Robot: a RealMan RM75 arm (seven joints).
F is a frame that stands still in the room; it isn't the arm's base.
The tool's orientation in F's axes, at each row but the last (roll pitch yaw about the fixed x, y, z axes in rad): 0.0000 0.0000 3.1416; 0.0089 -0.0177 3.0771; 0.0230 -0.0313 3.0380; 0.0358 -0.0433 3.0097; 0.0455 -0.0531 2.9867; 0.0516 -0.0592 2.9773; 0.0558 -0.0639 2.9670; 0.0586 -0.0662 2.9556; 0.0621 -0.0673 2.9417; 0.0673 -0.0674 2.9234; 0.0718 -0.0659 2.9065; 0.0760 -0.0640 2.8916
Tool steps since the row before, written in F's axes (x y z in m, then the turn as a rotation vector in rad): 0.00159 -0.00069 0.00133 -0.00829 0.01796 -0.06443; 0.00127 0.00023 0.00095 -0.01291 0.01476 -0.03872; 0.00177 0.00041 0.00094 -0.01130 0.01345 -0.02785; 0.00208 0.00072 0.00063 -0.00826 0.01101 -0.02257; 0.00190 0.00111 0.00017 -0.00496 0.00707 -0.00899; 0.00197 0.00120 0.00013 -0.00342 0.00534 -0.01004; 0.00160 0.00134 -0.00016 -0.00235 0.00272 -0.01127; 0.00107 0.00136 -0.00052 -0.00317 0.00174 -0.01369; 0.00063 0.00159 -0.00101 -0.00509 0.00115 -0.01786; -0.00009 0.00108 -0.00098 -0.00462 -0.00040 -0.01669; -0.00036 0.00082 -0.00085 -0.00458 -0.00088 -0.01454; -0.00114 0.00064 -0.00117 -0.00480 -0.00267 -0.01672
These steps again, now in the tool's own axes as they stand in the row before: -0.00159 0.00069 0.00133 0.00829 -0.01796 -0.06443; -0.00124 -0.00030 0.00097 0.01315 -0.01424 -0.03883; -0.00169 -0.00057 0.00101 0.01175 -0.01286 -0.02794; -0.00194 -0.00096 0.00075 0.00865 -0.01064 -0.02260; -0.00169 -0.00138 0.00032 0.00551 -0.00664 -0.00900; -0.00174 -0.00149 0.00031 0.00365 -0.00523 -0.01002; -0.00135 -0.00160 0.00002 0.00206 -0.00290 -0.01128; -0.00083 -0.00156 -0.00038 0.00252 -0.00194 -0.01380; -0.00037 -0.00174 -0.00088 0.00400 -0.00124 -0.01813; 0.00025 -0.00110 -0.00093 0.00329 0.00025 -0.01701; 0.00048 -0.00078 -0.00083 0.00328 0.00086 -0.01489; 0.00119 -0.00043 -0.00122 0.00291 0.00248 -0.01718
